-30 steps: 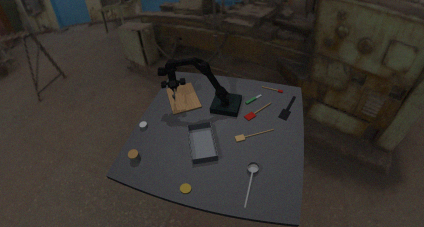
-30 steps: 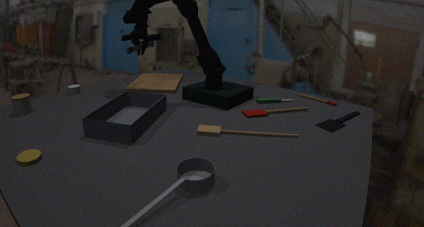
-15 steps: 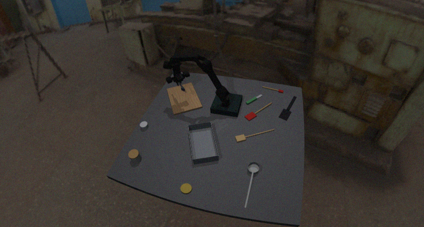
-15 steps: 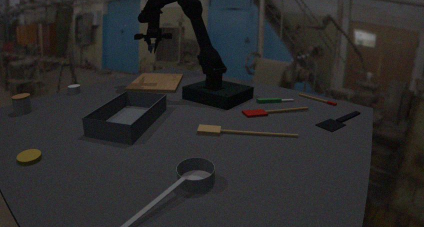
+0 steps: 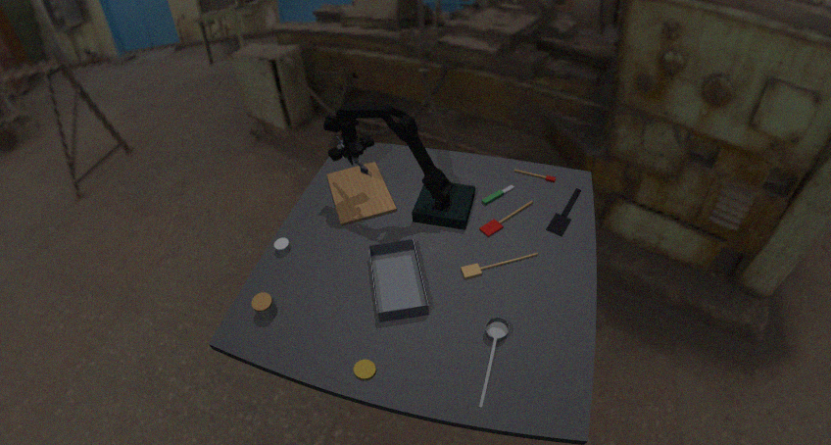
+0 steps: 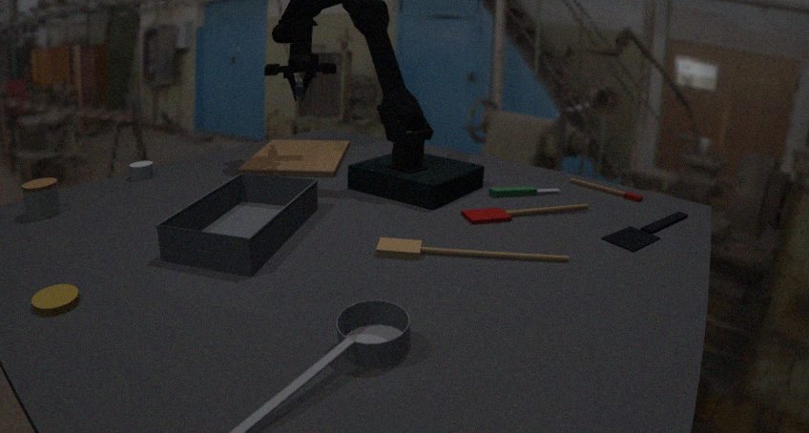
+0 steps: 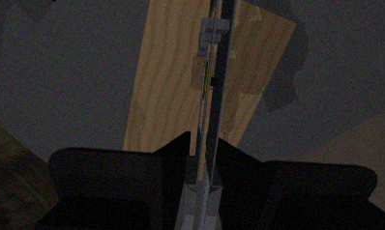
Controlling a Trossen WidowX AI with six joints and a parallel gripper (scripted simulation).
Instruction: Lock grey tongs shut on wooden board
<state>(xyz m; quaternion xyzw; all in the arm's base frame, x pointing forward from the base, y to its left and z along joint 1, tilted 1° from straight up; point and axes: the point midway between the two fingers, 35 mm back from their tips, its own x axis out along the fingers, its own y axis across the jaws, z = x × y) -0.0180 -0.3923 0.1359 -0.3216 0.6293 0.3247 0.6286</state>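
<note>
Now: the wooden board 150 mm below my gripper tip. The rest, counted from my gripper tip: white puck (410 mm ahead, 140 mm to the right, 140 mm below); then roasting tin (410 mm ahead, 360 mm to the left, 130 mm below); then green-handled tool (590 mm to the left, 180 mm behind, 150 mm below).
</note>
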